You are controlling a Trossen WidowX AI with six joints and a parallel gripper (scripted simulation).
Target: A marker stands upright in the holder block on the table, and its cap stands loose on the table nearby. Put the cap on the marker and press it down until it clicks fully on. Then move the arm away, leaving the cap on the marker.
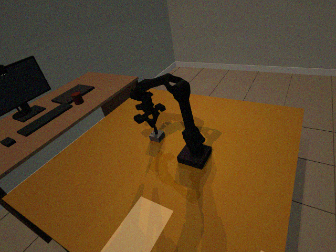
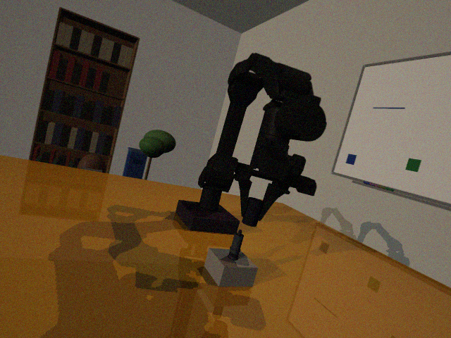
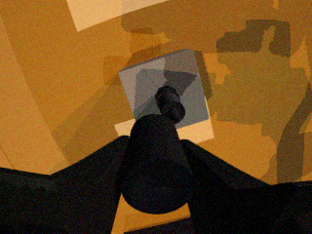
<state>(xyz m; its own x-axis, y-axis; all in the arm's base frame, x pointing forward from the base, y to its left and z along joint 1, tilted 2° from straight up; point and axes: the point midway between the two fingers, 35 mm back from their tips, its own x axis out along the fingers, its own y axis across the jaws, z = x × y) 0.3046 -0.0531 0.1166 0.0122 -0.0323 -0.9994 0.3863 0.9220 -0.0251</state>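
The holder block lies 2 cm to the right of my gripper tip and 10 cm below it. Also, from my gripper tip: marker cap (1 cm above).
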